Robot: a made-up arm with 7 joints. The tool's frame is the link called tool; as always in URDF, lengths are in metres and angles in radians.
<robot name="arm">
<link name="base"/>
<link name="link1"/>
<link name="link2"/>
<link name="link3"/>
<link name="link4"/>
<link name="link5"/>
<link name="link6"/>
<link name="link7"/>
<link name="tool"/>
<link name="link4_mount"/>
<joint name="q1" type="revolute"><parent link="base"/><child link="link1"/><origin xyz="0 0 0" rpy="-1.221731 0 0"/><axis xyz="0 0 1"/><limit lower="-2.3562" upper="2.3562" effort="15" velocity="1.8"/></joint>
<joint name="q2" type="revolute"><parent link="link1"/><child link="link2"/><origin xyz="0 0 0" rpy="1.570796 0 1.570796"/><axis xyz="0 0 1"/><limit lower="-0.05" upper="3.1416" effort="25" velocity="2.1"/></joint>
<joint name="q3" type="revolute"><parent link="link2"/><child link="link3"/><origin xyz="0 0 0" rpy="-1.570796 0 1.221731"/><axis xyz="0 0 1"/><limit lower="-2.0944" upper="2.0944" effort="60" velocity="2.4"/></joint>
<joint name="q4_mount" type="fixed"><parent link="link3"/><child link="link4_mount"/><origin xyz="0 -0.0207 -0.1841"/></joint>
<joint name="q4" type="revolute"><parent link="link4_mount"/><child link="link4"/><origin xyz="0 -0.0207 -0.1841" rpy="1.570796 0 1.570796"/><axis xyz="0 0 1"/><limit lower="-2.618" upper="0.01" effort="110" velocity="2.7"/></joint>
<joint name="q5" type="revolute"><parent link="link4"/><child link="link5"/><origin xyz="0.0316 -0.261 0" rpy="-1.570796 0 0"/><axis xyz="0 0 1"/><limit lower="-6.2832" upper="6.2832" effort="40" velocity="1.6"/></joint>
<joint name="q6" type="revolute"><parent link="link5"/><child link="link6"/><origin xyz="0 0 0" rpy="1.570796 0 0"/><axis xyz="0 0 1"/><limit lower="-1.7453" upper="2.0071" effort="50" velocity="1.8"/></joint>
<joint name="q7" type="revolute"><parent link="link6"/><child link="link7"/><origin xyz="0 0 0" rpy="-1.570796 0 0"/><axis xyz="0 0 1"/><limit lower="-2.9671" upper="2.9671" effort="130" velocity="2.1"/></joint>
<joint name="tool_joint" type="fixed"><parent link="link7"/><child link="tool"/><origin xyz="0 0 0" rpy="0 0 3.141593"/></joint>
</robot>
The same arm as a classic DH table. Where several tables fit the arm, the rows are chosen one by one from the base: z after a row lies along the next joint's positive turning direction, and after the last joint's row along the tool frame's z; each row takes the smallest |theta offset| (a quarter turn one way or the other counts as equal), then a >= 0, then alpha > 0; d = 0 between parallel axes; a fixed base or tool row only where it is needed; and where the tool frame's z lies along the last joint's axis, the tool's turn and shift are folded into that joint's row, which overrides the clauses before.
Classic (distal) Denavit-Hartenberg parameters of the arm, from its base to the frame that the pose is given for. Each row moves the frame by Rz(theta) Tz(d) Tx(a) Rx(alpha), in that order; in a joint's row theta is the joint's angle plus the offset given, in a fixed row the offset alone. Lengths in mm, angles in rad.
base (fixed): theta_offset 0.0000; d 0.0; a 0.0; alpha -1.2218
q1: theta_offset 1.5708; d 0.0; a 0.0; alpha 1.5708
q2: theta_offset 1.2218; d 0.0; a 0.0; alpha -1.5708
q3: theta_offset -1.5708; d -368.2; a 41.4; alpha -1.5708
q4: theta_offset 0.0000; d 0.0; a -31.6; alpha 1.5708
q5: theta_offset 0.0000; d -261.0; a 0.0; alpha -1.5708
q6: theta_offset 0.0000; d 0.0; a 0.0; alpha 1.5708
q7: theta_offset 0.0000; d 0.0; a 0.0; alpha 0.0000
Joint limits (rad, base to tool): -2.3562..2.3562 -0.0500..3.1416 -2.0944..2.0944 -2.6180..0.0100 -6.2832..6.2832 -1.7453..2.0071 -2.9671..2.9671

